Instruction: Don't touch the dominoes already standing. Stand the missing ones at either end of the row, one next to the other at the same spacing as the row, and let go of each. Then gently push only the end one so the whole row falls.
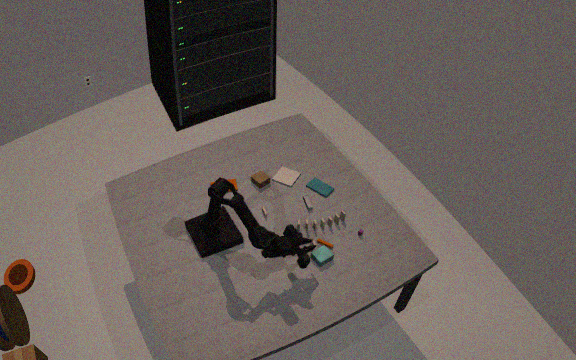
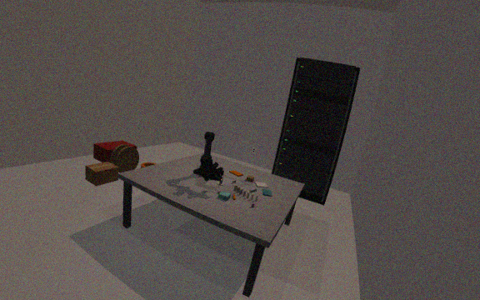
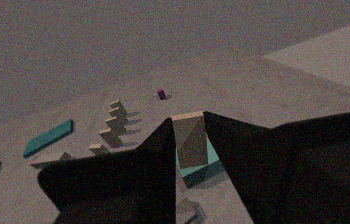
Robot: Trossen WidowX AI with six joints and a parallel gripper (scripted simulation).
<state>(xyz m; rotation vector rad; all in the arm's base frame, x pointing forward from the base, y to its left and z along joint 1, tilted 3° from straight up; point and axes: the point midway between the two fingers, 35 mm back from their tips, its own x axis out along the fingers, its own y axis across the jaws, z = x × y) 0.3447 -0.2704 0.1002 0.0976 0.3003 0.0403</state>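
Now: the grey piece 13 cm below my gripper tip, 3 cm to the left of it and 3 cm behind it. From my gripper tip the other things lie so: teal block (11 cm below, 5 cm ahead); then orange bar (13 cm below, 9 cm ahead, 7 cm to the left); then small purple piece (26 cm ahead, 12 cm below, 6 cm to the left).
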